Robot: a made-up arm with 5 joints.
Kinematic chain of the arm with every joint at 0, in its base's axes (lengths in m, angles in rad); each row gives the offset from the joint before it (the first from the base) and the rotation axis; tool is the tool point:
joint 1: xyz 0 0 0.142 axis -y
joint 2: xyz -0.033 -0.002 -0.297 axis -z
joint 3: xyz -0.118 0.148 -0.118 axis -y
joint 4: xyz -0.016 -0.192 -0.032 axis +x
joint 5: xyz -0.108 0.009 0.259 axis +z
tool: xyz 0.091 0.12 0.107
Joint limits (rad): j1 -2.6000..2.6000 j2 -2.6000..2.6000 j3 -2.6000..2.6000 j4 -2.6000..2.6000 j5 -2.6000..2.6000
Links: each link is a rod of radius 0.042 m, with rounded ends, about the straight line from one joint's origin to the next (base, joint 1, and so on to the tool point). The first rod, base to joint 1, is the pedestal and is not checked.
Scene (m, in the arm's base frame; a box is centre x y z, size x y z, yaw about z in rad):
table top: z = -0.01
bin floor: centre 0.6 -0.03 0 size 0.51 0.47 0.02 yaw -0.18
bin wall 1: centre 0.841 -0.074 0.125 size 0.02 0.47 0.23 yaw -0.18
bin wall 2: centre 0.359 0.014 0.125 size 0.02 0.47 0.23 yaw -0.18
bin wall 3: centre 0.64 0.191 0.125 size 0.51 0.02 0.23 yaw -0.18
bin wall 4: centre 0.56 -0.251 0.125 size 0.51 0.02 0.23 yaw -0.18
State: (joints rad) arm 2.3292 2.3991 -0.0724 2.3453 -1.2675
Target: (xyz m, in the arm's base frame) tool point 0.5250 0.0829 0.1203
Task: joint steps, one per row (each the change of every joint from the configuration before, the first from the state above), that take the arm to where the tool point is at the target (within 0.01 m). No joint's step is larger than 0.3 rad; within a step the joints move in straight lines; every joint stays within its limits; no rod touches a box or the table.
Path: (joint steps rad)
1: -0.0117 0.0306 0.2740 0.0277 0.0207
2: -0.0117 0.0306 0.2740 0.0278 0.0207
3: -0.0118 0.0307 0.2741 0.0277 0.0207
4: -0.0117 0.0306 0.2740 0.0278 0.0207
5: -0.0117 0.0306 0.2740 0.0277 0.0206
6: -0.0117 0.0306 0.2740 0.0278 0.0207

